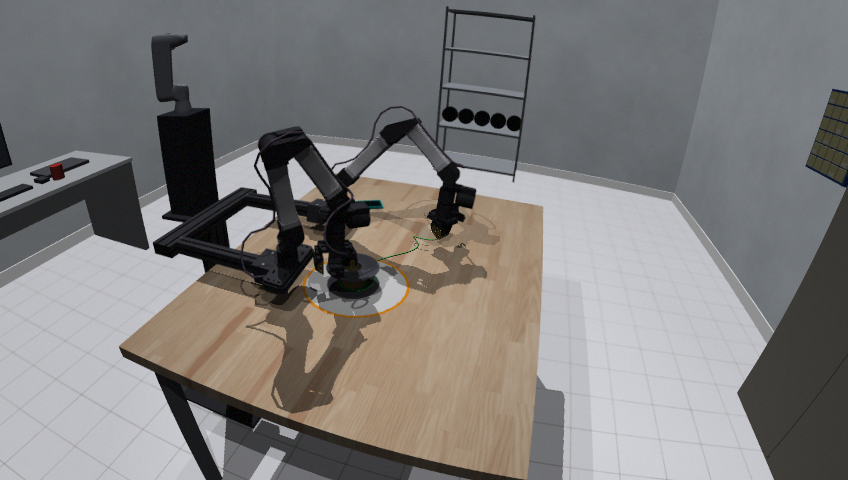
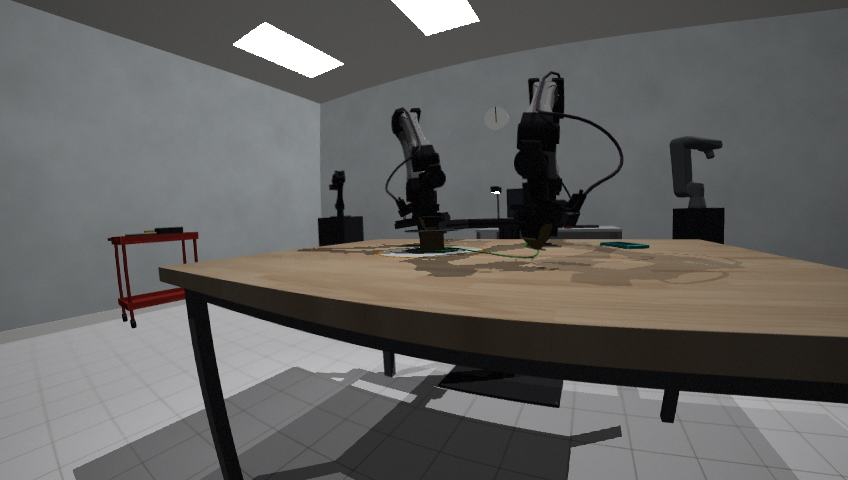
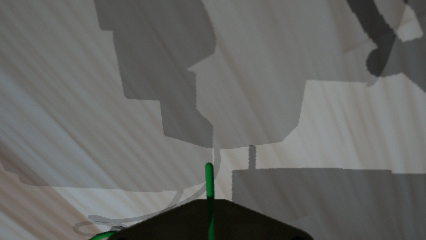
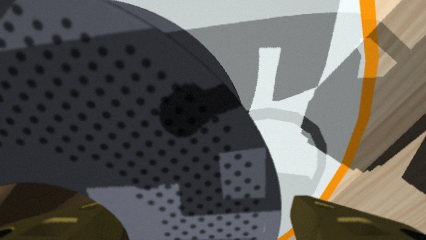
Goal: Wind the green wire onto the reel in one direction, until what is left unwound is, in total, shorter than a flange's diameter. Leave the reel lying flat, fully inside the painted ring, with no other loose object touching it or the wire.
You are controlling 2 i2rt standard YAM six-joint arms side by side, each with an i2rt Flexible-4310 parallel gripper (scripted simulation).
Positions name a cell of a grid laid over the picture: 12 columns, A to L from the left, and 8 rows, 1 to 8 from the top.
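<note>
I can see my left gripper (image 2: H5), (image 3: F7). My right gripper (image 2: G4), (image 4: F7) is in sight too. As for the dark reel (image 1: F5), (image 4: D4), I find that in image 3 it is out of frame.
</note>
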